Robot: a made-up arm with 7 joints. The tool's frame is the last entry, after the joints. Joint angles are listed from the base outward. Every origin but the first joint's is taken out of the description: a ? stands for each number. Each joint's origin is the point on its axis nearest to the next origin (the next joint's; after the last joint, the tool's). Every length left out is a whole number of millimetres.
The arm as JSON. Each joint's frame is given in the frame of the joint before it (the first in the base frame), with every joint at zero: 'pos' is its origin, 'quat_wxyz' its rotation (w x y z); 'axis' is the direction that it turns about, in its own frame. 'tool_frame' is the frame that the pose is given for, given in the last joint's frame.
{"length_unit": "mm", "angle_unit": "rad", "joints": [
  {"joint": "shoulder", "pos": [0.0, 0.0, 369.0], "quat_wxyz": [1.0, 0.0, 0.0, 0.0], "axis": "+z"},
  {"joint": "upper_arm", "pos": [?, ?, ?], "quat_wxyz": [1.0, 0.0, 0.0, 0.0], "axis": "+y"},
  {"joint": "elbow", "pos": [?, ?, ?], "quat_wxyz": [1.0, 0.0, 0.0, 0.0], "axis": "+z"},
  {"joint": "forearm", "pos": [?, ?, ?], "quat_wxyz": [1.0, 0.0, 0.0, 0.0], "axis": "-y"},
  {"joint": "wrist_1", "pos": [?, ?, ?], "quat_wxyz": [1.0, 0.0, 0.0, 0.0], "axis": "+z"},
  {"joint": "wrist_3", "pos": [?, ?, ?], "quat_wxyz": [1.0, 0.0, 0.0, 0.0], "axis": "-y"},
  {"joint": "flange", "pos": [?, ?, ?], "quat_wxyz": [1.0, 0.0, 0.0, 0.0], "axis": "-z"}
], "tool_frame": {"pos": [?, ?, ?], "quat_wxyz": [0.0, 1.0, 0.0, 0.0]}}
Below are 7 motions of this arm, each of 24 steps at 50 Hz.
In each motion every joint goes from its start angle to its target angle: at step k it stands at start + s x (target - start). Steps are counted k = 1, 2, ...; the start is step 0. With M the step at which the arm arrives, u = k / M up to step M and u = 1 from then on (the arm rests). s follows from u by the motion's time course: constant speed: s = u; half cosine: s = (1 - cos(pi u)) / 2; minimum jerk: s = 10 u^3 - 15 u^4 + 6 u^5.
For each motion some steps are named. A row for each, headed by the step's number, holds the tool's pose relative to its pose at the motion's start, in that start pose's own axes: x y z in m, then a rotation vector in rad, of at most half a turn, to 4 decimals.
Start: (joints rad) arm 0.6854 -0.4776 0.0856 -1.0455 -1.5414 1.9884 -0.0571
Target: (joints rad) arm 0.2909 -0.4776 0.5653 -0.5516 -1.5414 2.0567 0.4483
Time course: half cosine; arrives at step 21
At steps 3, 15, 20, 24:
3: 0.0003 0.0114 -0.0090 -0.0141 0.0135 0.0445
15: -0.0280 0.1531 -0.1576 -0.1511 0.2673 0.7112
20: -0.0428 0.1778 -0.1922 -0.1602 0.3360 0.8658
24: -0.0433 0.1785 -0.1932 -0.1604 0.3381 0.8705

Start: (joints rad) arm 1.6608 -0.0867 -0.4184 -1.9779 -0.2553 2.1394 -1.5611
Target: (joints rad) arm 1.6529 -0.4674 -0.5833 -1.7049 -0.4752 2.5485 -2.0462
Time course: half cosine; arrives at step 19
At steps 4, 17, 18, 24:
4: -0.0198 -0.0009 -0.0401 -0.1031 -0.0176 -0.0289
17: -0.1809 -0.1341 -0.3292 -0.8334 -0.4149 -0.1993
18: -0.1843 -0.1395 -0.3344 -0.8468 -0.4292 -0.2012
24: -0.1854 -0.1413 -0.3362 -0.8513 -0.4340 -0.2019

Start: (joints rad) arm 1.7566 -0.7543 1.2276 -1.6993 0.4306 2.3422 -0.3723
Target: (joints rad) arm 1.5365 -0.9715 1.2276 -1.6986 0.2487 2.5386 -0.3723
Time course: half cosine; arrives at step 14
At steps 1, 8, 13, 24:
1: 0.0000 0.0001 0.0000 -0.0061 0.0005 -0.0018
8: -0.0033 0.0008 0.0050 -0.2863 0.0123 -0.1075
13: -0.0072 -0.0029 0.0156 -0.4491 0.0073 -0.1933
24: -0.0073 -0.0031 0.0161 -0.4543 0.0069 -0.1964

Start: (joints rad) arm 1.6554 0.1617 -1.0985 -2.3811 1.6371 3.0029 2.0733
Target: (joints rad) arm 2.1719 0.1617 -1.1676 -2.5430 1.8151 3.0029 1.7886
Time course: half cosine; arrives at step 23
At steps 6, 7, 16, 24:
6: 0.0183 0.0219 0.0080 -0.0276 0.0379 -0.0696
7: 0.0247 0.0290 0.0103 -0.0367 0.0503 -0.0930
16: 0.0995 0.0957 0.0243 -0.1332 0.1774 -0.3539
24: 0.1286 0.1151 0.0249 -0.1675 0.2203 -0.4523

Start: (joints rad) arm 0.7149 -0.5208 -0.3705 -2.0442 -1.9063 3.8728 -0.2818
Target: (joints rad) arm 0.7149 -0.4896 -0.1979 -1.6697 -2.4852 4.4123 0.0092
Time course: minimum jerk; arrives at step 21
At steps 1, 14, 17, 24:
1: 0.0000 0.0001 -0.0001 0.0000 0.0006 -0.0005
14: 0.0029 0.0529 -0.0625 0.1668 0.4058 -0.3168
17: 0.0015 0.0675 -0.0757 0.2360 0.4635 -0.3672
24: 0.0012 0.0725 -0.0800 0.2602 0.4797 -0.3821

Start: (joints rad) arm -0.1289 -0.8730 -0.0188 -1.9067 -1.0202 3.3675 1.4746
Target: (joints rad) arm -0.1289 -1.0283 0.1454 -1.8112 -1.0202 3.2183 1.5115
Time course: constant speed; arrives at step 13
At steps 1, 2, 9, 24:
1: 0.0034 -0.0096 -0.0033 0.0079 0.0098 -0.0033
2: 0.0067 -0.0191 -0.0068 0.0159 0.0197 -0.0065
9: 0.0274 -0.0857 -0.0372 0.0717 0.0900 -0.0276
24: 0.0368 -0.1230 -0.0589 0.1040 0.1308 -0.0384

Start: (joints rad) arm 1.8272 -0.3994 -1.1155 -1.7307 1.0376 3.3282 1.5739
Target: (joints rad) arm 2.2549 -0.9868 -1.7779 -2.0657 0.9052 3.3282 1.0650
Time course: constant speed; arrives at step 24
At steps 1, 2, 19, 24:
1: 0.0112 -0.0072 0.0011 0.0008 0.0158 -0.0026
2: 0.0230 -0.0138 0.0025 0.0003 0.0325 -0.0050
19: 0.2932 -0.0156 0.0234 -0.2113 0.3918 -0.0320
24: 0.3819 0.0272 0.0147 -0.3500 0.5016 -0.0407

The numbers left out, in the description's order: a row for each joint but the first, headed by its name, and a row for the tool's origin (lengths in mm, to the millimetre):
upper_arm: 0.0 0.0 0.0
elbow: 0.0 0.0 191.0
forearm: 92.0 0.0 0.0
wrist_1: -82.0 0.0 383.0
wrist_3: 0.0 0.0 0.0
flange: 141.0 0.0 0.0
tool: 0.0 0.0 0.0

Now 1 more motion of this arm.
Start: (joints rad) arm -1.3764 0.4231 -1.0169 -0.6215 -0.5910 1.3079 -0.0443
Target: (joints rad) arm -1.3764 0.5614 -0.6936 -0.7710 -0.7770 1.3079 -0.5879
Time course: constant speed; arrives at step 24
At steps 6, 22, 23, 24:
6: 0.0053 -0.0569 0.0001 -0.0217 -0.0078 -0.2240
22: -0.0056 -0.2130 -0.0002 -0.0877 -0.0318 -0.8275
23: -0.0075 -0.2228 -0.0003 -0.0922 -0.0336 -0.8654
24: -0.0096 -0.2326 -0.0003 -0.0968 -0.0353 -0.9034

